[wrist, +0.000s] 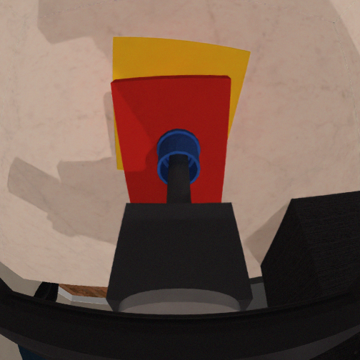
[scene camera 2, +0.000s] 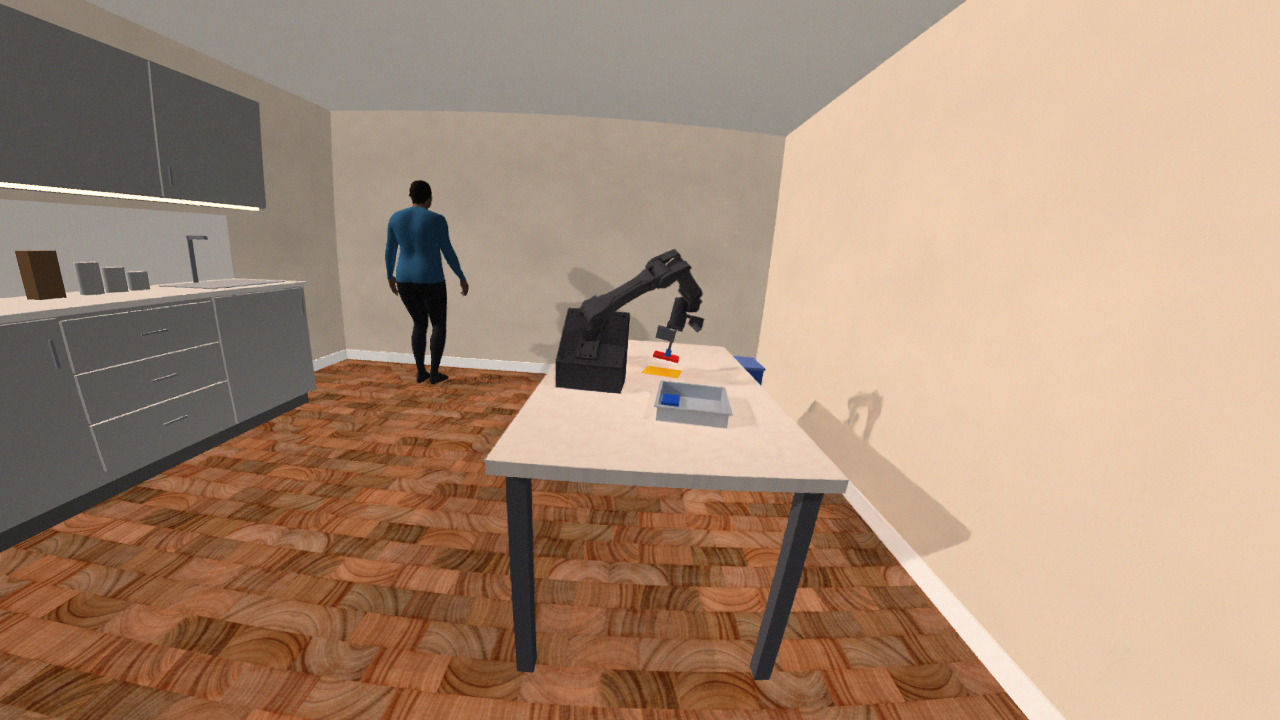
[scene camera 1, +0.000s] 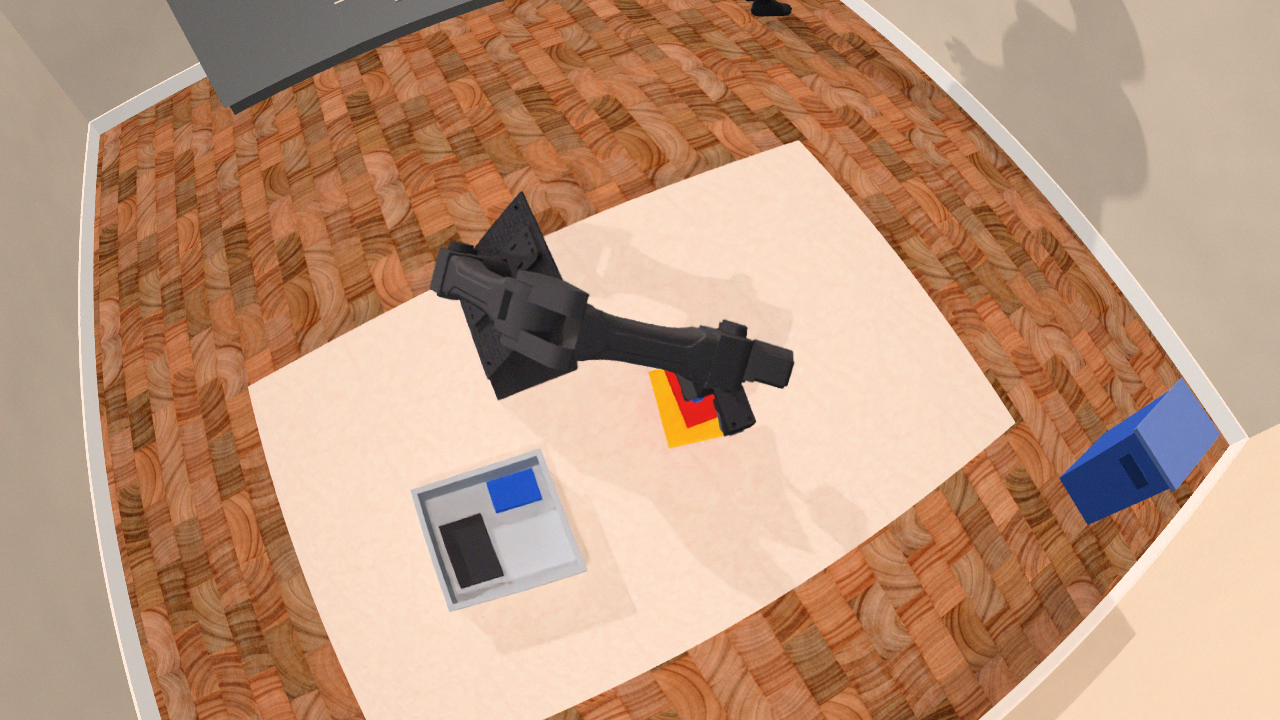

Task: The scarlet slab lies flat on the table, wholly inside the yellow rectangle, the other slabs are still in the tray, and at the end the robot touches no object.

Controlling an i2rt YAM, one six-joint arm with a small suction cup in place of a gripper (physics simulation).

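Seen in the pictures: end effector, tool point: (scene camera 2: 666,358); arm's base, origin of the base link: (scene camera 2: 591,334).
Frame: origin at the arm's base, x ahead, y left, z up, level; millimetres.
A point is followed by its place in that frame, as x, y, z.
The scarlet slab (scene camera 1: 698,415) @(305, 230, -114) (scene camera 2: 658,355) @(235, 211, -103) (wrist: 200,105) hangs roughly level on my blue suction cup (scene camera 1: 697,399) (scene camera 2: 667,352) (wrist: 178,150), which is on its top face. The slab is above the table, with a gap beneath it in scene camera 2. The yellow rectangle (scene camera 1: 680,437) @(310, 201, -180) (scene camera 2: 661,371) @(252, 247, -180) (wrist: 150,55) lies below, partly covered by the slab in the wrist view. In the grey tray (scene camera 1: 532,541) @(394, -106, -177) (scene camera 2: 692,416) @(365, -273, -154) lie a blue slab (scene camera 1: 514,489) @(299, -101, -168) (scene camera 2: 670,399) @(298, -112, -168) and a black slab (scene camera 1: 470,550) @(377, -214, -168). The arm hides part of the scarlet slab in scene camera 1.
The black robot base (scene camera 1: 501,371) @(126, -51, -78) (scene camera 2: 590,367) @(18, -79, -96) stands on the table (scene camera 2: 666,476) @(303, -558, -189) beside the yellow rectangle. A blue box (scene camera 1: 1118,474) (scene camera 2: 750,367) stands beyond the table near the wall. A person (scene camera 2: 418,241) stands behind, away from the table.
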